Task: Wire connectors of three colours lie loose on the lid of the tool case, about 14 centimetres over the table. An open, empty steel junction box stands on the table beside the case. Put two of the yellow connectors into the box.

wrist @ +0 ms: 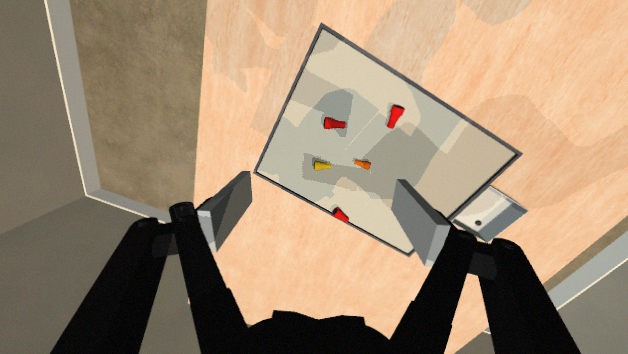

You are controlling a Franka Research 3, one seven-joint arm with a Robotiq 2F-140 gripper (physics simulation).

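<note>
A yellow connector (322,165) lies on its side on the tool case lid (465,160), left of an orange connector (363,164). The steel junction box (505,219) stands on the table beyond the lid's right edge in the wrist view. Part of its inside is hidden, one dark hole shows in its floor, and I cannot tell from this view what the hidden part holds. My gripper (321,190) is wide open and empty, above the lid's near side. The yellow and orange connectors show between the fingertips in the view, well below them.
Two red connectors (334,123) (395,116) lie farther up on the lid. A third red connector (341,215) lies at the lid's near edge, touching the dark rim. The wooden table (310,280) runs around the case. The lid's raised dark rim stands between the connectors and the box.
</note>
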